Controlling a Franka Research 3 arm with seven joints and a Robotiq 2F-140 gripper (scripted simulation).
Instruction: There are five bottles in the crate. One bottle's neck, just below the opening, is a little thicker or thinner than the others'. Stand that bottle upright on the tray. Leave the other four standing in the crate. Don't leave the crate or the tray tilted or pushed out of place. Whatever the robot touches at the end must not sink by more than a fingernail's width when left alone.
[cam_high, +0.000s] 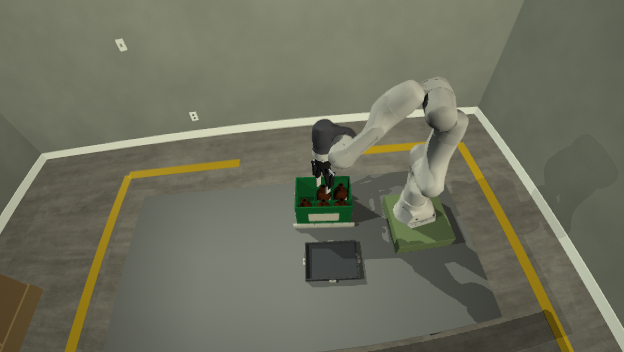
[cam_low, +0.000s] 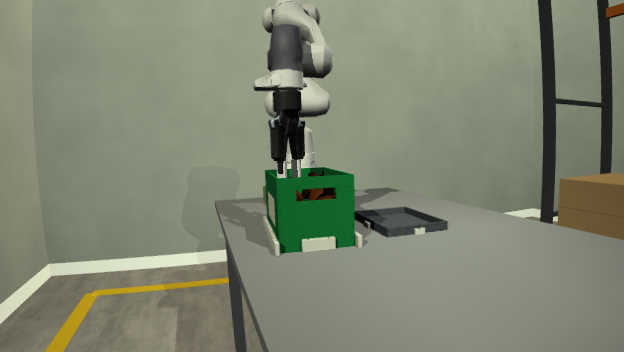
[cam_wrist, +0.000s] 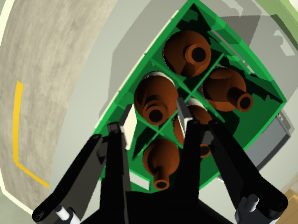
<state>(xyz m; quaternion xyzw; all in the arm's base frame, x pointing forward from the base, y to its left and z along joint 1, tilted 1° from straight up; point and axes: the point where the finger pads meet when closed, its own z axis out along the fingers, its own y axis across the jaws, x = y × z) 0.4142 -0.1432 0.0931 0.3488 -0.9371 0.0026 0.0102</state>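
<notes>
My gripper is now 9 cm above the green crate and 4 cm to the right of it. From my hand the other things lie so: dark grey tray: 33 cm to the left, 16 cm below, 1 cm behind.
</notes>
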